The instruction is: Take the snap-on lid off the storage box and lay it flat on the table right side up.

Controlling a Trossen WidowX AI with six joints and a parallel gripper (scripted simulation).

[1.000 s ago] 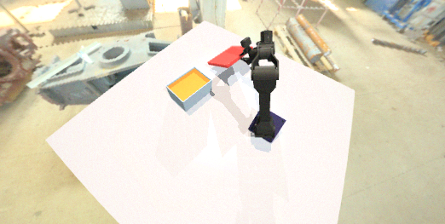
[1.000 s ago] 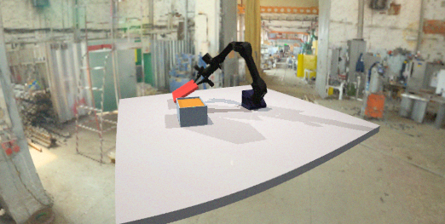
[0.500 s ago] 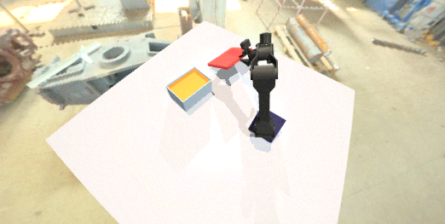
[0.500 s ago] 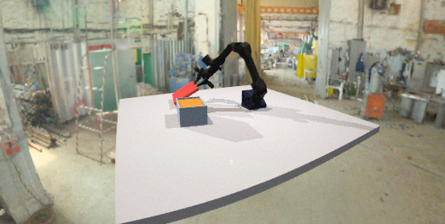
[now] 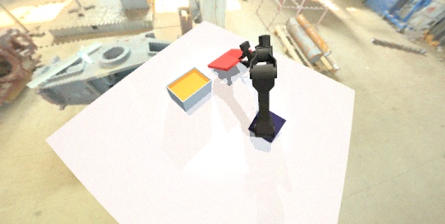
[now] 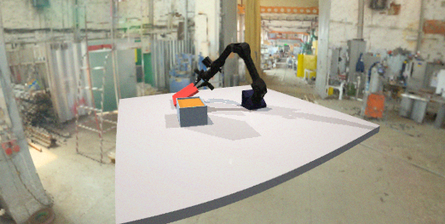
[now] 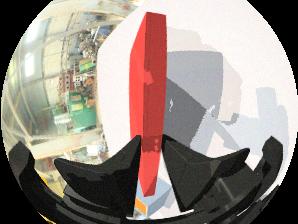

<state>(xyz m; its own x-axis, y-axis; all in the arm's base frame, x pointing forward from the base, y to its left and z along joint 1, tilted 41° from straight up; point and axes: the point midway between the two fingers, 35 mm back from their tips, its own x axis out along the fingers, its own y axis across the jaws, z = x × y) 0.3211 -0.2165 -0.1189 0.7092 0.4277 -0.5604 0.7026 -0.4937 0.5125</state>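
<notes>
The lid lies 7 cm ahead of my gripper tip, 1 cm to the right of it and 4 cm below it. From my gripper tip the other things lie so: storage box: 10 cm ahead, 32 cm to the left, 6 cm below.
</notes>
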